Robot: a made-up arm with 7 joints. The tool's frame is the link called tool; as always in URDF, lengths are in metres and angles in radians. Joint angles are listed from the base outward.
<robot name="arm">
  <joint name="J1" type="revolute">
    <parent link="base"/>
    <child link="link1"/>
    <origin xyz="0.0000 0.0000 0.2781"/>
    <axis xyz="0 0 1"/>
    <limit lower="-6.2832" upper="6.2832"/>
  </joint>
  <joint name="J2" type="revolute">
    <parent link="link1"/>
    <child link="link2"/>
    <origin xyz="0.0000 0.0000 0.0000"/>
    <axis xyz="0 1 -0.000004"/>
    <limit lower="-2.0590" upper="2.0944"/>
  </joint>
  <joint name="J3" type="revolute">
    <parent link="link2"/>
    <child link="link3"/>
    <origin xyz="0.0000 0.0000 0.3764"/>
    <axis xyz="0 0 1"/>
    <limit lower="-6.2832" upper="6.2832"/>
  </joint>
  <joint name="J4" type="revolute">
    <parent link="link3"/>
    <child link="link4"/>
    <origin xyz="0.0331 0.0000 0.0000"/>
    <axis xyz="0 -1 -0.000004"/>
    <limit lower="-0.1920" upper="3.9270"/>
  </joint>
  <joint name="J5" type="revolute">
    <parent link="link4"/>
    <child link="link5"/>
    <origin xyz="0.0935 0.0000 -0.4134"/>
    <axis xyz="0 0.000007 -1"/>
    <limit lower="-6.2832" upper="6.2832"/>
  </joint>
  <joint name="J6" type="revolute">
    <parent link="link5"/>
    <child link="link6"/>
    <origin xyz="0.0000 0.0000 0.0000"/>
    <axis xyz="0 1 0.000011"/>
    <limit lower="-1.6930" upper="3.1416"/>
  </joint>
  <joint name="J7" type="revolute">
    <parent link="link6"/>
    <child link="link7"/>
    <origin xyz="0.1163 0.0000 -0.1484"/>
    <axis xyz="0 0.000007 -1"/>
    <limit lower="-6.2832" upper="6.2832"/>
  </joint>
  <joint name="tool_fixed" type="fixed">
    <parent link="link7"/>
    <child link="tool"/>
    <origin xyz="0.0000 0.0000 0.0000" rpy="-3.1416 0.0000 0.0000"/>
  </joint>
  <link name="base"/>
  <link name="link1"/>
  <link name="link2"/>
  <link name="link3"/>
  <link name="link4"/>
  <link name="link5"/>
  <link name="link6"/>
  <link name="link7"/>
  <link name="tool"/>
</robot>
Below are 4 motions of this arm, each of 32 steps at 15 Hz.
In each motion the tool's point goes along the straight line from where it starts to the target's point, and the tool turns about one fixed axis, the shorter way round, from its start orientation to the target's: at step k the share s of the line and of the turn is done. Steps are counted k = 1, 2, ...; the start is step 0. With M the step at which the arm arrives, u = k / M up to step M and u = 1 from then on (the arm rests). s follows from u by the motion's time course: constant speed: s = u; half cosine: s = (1 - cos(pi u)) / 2; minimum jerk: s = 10 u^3 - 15 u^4 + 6 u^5.
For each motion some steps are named. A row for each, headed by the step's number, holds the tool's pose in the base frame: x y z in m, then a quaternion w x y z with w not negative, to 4 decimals.
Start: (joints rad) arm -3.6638 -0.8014 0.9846 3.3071 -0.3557 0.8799 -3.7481
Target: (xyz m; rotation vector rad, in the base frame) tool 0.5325 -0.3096 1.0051 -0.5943 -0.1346 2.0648
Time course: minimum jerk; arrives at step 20
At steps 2, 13, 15, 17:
2: 0.6813 -0.2685 0.9051 0.3035 0.0333 -0.1930 0.9325
13: 0.5678 -0.2999 0.9814 0.4389 -0.1790 -0.0891 0.8760
15: 0.5480 -0.3053 0.9947 0.4592 -0.2150 -0.0701 0.8590
17: 0.5365 -0.3085 1.0024 0.4706 -0.2358 -0.0589 0.8482

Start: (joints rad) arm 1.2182 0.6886 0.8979 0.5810 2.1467 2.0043 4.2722
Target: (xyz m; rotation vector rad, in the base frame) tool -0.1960 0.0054 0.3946 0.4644 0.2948 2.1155
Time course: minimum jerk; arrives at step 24
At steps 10, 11, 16, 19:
10: -0.2985 0.2159 0.3041 0.7406 -0.1086 -0.0919 0.6567
11: -0.2866 0.1915 0.3146 0.7167 -0.0742 -0.0676 0.6901
16: -0.2289 0.0730 0.3655 0.5669 0.0948 0.0525 0.8166
19: -0.2061 0.0262 0.3857 0.4942 0.1602 0.0994 0.8486

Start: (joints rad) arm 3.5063 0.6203 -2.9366 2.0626 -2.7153 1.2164 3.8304
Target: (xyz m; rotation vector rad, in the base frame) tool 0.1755 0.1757 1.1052 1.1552 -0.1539 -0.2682
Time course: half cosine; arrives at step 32
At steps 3, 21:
3: -0.1087 0.0154 1.1968 0.6652 0.3608 0.0731 -0.6496
21: 0.0987 0.1324 1.1299 0.8113 0.5118 -0.0335 -0.2807

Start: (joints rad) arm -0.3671 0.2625 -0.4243 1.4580 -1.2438 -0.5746 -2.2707
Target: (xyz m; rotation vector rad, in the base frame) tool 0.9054 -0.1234 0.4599 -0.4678 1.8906 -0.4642
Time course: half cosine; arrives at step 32
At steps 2, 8, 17, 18, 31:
2: 0.5870 -0.2883 0.5920 0.6128 -0.0343 0.7680 -0.1831
8: 0.6310 -0.2655 0.5737 0.6038 -0.0569 0.7733 -0.1851
17: 0.7604 -0.1985 0.5200 0.5751 -0.1232 0.7860 -0.1905
18: 0.7760 -0.1904 0.5136 0.5715 -0.1312 0.7872 -0.1910
31: 0.9046 -0.1238 0.4602 0.5396 -0.1964 0.7951 -0.1952

